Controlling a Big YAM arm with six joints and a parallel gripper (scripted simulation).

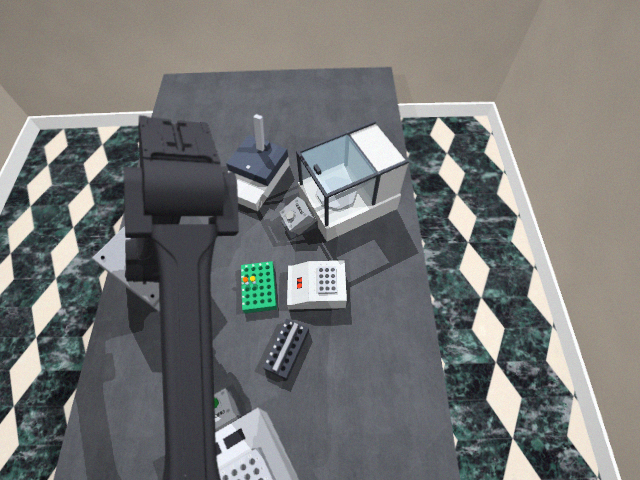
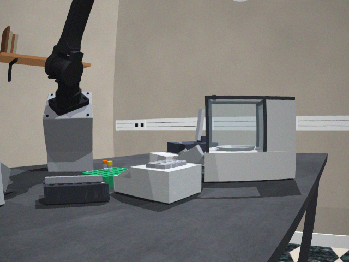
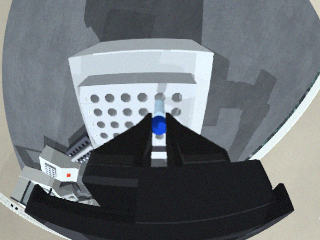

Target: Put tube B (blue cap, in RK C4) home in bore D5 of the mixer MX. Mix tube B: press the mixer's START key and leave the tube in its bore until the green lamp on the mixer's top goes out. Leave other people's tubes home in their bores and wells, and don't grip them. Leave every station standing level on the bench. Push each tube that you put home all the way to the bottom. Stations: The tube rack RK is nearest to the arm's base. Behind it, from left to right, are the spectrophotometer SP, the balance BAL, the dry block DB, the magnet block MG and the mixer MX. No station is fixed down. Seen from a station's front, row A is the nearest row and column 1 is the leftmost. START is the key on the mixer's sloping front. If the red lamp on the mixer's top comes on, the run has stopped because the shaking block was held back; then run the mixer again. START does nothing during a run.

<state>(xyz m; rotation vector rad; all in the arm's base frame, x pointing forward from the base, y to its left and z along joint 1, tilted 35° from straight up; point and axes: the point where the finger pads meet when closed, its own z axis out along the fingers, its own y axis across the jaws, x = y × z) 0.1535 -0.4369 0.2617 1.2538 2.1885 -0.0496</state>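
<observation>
Now: the tube B 2 cm below my hand. Also, from my hand: green rack RK (48 cm to the left, 20 cm below, 4 cm ahead); then dark magnet block (31 cm to the left, 19 cm below, 10 cm ahead); then green start key (20 cm to the left, 14 cm below, 6 cm behind).
</observation>
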